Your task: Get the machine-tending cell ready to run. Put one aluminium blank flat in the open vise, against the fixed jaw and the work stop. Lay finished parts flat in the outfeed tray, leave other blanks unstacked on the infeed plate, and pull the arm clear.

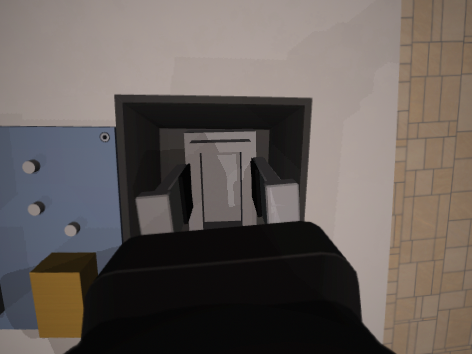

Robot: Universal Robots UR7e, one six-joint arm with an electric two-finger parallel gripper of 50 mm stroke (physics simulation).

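Places are measured from the arm's base along level axes (x ahead, y left, z up), in millimetres.
Where they show: gripper, between the fingertips: (pixel 221 180).
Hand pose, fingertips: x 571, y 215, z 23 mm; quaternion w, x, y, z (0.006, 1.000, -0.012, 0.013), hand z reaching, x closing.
Note:
Each offset is from my fingertips to the centre of the thing. "pt": to the spot under its first point.
A grey machined part @(0 mm ahead, 4 mm right, 7 mm down) (pixel 221 180) with a raised frame and long slots is held between the two fingers of my gripper (pixel 221 180), which is shut on its left and right sides. The part is over the opening of the dark, high-walled outfeed tray @(pt 0 mm ahead, 44 mm left, 61 mm down) (pixel 212 100), and part of the tray's floor shows around its far end. I cannot tell whether the part touches the tray floor. The near end of the part and the near side of the tray are hidden by the black gripper body. The vise and the infeed plate cannot be made out for certain.
A blue plate @(179 mm back, 52 mm right, 100 mm down) (pixel 75 150) with several round grey pins adjoins the tray's left side. A yellow block @(143 mm back, 102 mm right, 78 mm down) (pixel 56 305) stands at the lower left, close to the gripper body. The pale table's right edge runs beside a tan tiled floor (pixel 435 175).

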